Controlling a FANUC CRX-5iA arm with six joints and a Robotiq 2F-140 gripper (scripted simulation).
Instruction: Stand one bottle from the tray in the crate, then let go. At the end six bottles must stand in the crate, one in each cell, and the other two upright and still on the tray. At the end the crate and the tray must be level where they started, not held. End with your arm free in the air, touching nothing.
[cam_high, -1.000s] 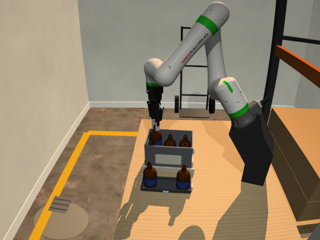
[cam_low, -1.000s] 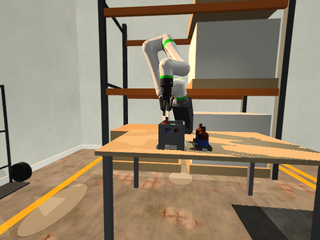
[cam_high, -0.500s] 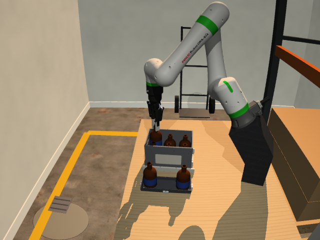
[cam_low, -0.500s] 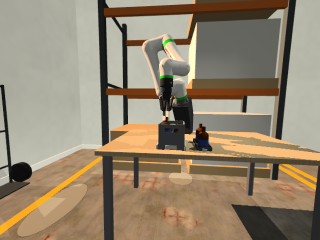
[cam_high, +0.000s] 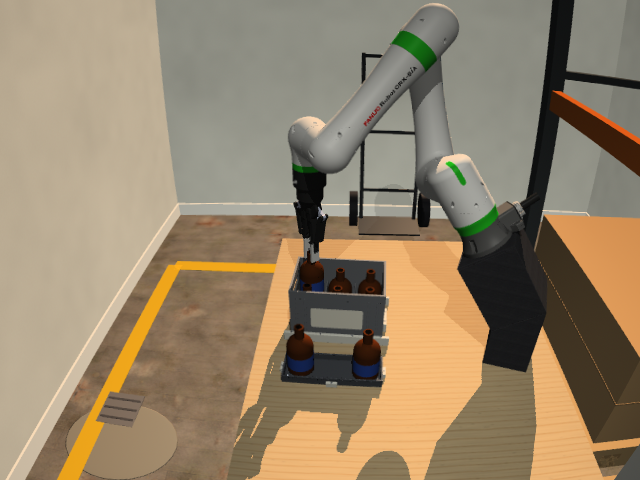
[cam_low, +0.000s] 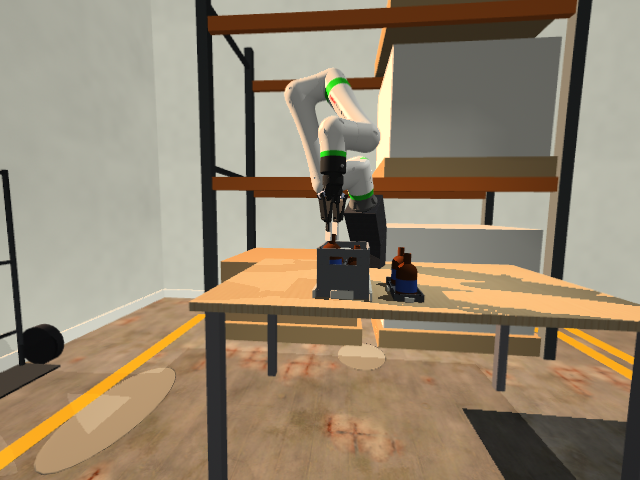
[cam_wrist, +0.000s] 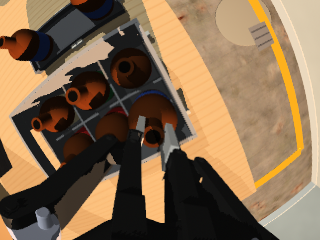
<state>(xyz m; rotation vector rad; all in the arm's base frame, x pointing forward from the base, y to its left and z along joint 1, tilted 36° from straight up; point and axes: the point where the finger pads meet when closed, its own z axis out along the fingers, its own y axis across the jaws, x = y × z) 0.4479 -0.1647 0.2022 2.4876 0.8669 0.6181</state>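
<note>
The glass bottle lies 9 cm below my hand. The rest, counted from my hand: tray 3 cm behind, 28 cm to the left, 22 cm below; grey crate 8 cm behind, 6 cm to the left, 15 cm below.
</note>
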